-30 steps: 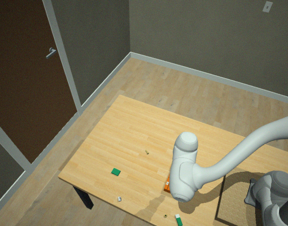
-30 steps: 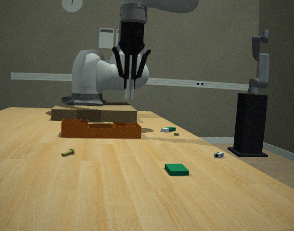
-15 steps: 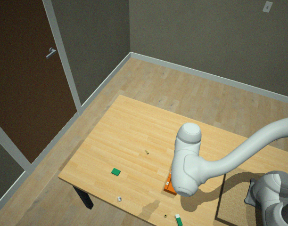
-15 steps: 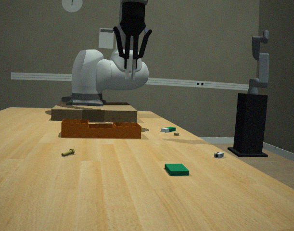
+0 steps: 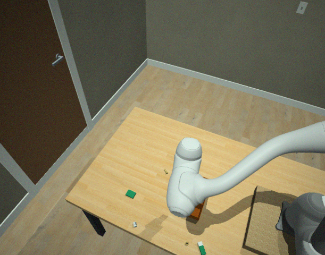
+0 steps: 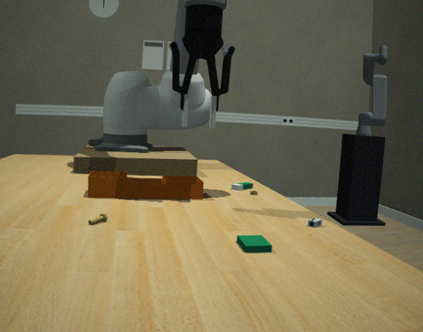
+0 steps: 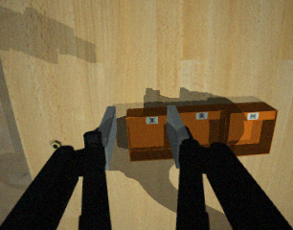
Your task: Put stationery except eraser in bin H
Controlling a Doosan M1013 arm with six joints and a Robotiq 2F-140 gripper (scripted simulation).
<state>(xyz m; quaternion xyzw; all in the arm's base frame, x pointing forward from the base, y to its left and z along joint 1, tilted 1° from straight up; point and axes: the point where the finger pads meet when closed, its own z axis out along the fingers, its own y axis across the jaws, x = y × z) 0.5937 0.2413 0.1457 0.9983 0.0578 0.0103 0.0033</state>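
Right now the green flat pad is 280 mm ahead of my hand, 190 mm below it and 80 mm to the left of it. Round my hand: brass bolt: 190 mm below, 180 mm ahead, 160 mm to the right; then orange three-compartment bin: 170 mm below, 110 mm to the right, 70 mm behind; then small nut: 190 mm below, 150 mm to the left, 140 mm behind.
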